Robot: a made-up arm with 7 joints.
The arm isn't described. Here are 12 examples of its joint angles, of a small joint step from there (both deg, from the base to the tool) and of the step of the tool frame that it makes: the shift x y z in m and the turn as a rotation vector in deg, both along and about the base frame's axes.
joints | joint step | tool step
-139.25 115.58 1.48 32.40 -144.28 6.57 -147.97 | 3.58 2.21 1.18 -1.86 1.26 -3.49 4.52 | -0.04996 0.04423 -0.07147 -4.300 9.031 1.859
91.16 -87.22 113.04 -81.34 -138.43 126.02 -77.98 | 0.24 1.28 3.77 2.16 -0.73 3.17 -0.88 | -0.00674 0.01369 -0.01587 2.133 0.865 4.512
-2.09 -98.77 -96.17 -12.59 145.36 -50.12 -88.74 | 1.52 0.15 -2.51 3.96 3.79 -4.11 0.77 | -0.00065 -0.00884 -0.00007 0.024 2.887 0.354
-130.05 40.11 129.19 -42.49 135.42 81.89 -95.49 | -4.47 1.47 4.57 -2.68 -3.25 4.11 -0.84 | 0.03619 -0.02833 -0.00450 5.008 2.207 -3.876
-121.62 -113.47 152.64 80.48 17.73 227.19 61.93 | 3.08 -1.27 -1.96 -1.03 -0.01 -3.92 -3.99 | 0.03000 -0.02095 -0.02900 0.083 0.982 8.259
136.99 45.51 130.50 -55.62 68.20 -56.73 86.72 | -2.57 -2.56 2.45 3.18 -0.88 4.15 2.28 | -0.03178 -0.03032 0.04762 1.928 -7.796 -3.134
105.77 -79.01 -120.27 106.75 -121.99 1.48 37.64 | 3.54 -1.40 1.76 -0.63 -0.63 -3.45 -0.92 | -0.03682 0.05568 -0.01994 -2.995 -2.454 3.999
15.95 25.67 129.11 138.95 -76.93 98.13 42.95 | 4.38 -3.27 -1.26 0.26 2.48 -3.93 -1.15 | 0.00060 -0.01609 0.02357 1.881 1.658 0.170
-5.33 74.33 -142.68 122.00 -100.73 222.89 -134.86 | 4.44 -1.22 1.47 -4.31 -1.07 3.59 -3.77 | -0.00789 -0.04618 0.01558 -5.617 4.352 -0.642
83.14 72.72 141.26 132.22 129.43 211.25 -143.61 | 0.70 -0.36 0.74 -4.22 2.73 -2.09 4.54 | -0.00627 -0.02297 -0.00395 -6.620 2.716 5.894
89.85 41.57 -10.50 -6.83 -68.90 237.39 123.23 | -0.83 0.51 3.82 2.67 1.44 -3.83 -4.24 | -0.00192 0.01090 0.00900 -0.768 -2.973 8.787
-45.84 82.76 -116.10 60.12 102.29 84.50 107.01 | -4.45 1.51 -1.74 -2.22 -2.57 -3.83 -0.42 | -0.00006 0.08792 -0.02937 2.860 2.585 -5.091
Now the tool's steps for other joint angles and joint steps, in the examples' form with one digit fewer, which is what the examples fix.
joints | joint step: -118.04 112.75 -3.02 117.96 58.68 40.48 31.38 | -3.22 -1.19 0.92 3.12 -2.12 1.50 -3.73
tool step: 0.0070 -0.0303 0.0005 1.97 0.81 -8.07
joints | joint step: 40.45 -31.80 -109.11 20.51 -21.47 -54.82 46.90 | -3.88 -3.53 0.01 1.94 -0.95 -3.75 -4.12
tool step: 0.0357 -0.0178 -0.0318 4.16 4.88 -4.94
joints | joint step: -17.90 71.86 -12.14 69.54 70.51 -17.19 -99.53 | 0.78 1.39 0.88 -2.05 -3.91 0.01 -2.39
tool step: -0.0369 0.0079 -0.0070 -3.04 -4.09 -2.95
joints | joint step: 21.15 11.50 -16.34 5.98 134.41 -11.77 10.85 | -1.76 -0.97 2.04 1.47 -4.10 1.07 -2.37
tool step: 0.0372 0.0076 0.0012 1.83 1.66 -3.20
